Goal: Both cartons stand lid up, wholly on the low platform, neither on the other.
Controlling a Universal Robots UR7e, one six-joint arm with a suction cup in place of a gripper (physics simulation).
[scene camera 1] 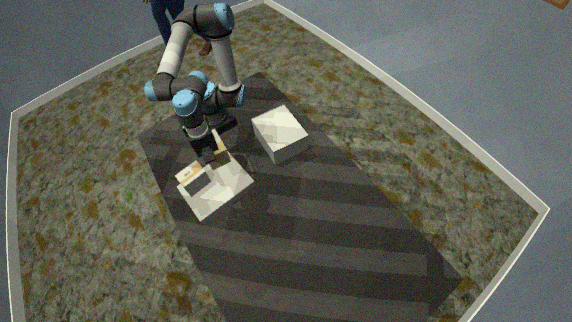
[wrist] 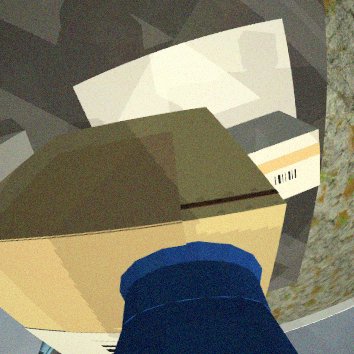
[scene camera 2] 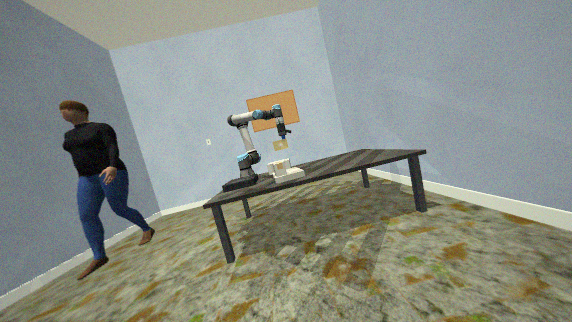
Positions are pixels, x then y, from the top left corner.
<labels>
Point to the suction cup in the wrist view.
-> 201,290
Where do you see a low white platform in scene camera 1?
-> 229,182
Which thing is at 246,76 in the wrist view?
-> A low white platform.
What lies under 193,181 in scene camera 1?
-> A carton.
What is the suction cup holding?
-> A carton.
</labels>
